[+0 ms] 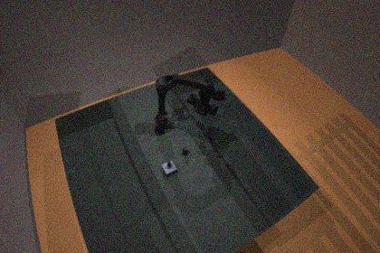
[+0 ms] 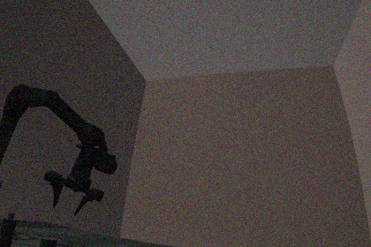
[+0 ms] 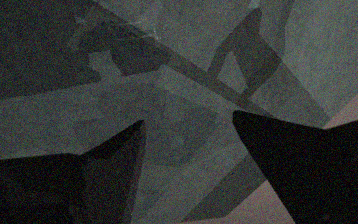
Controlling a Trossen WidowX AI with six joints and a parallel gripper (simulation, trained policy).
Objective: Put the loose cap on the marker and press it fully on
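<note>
Now: the dark marker cap 180 mm ahead of my gripper tip, 210 mm to the right of it and 70 mm below it.
</note>
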